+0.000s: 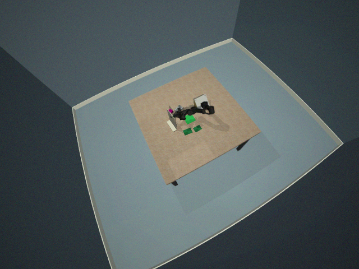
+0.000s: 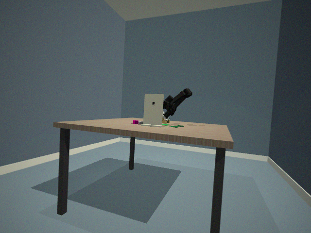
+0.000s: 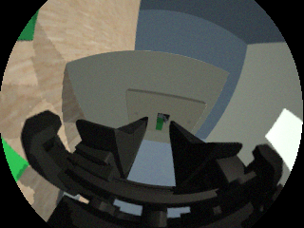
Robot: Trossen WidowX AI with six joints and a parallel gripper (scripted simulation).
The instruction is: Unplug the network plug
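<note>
The network plug is 10 mm ahead of my gripper tip. Round my gripper tip: beige panel: 70 mm below, 30 mm ahead; then grey plate: 190 mm below, 170 mm to the right, 150 mm behind; then green marked square: 200 mm behind, 190 mm below, 30 mm to the left.
</note>
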